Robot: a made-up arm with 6 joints.
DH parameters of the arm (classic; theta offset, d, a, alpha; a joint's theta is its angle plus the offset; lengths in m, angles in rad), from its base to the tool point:
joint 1: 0 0.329 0 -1.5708
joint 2: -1.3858 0 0.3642 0
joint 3: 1.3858 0 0.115 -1.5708
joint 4: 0 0.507 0 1.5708
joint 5: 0 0 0.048 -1.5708
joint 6: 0 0.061 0 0
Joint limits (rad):
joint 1: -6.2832..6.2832
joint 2: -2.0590..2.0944
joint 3: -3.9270..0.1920
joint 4: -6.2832..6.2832
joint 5: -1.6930..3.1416
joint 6: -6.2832..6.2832
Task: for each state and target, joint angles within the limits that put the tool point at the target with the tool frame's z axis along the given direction. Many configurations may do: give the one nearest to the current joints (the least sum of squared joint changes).
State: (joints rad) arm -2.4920 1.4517 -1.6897 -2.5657 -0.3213 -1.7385
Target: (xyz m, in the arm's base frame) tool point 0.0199 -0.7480 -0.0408 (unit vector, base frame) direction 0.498 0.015 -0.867
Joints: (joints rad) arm -1.6095 1.4828 -2.2297 -2.4612 -0.9110 -1.7385
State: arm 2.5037 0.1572 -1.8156 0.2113 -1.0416 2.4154
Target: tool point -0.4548 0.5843 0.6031 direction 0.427 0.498 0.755
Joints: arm 2.2805 0.6167 -1.8978 0.7116 -1.6914 2.4154
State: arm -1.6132 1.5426 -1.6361 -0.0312 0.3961 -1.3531
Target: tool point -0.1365 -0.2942 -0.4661 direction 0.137 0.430 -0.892
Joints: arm -2.0302 1.9649 -1.7524 -0.2670 0.2602 -1.3531
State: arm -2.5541 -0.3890 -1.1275 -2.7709 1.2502 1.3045
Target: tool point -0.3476 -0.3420 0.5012 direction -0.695 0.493 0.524
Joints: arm -2.2339 -0.2950 -0.6580 -2.0570 1.8457 1.3045
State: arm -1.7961 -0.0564 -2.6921 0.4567 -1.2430 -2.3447
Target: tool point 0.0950 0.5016 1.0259 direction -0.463 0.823 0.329
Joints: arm -1.8934 -0.4895 -3.2115 1.0930 -0.9081 -2.3447
